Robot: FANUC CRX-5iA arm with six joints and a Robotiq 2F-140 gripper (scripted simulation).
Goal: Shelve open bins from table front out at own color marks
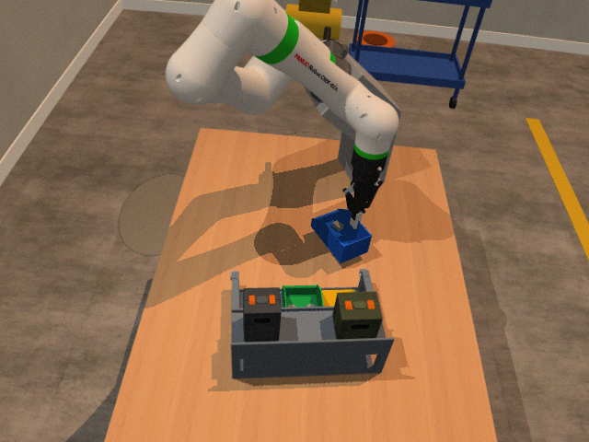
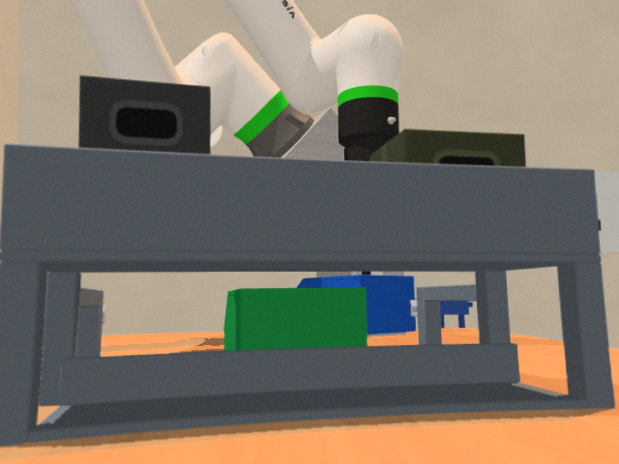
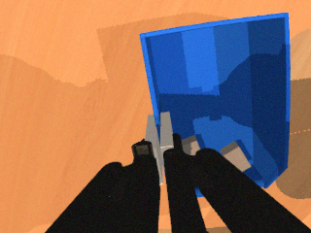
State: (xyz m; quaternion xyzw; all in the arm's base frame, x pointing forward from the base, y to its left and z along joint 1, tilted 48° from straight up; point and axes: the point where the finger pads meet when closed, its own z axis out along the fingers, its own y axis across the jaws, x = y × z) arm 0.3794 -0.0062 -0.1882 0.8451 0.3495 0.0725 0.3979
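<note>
Now: the blue bin 40 mm to the right of my hand, 40 mm below it and 20 mm ahead of it. Also, from my hand: black box (430 mm ahead, 230 mm to the right, 60 mm above); olive box (390 mm ahead, 50 mm above); green bin (310 mm ahead, 130 mm to the right, 60 mm below).
</note>
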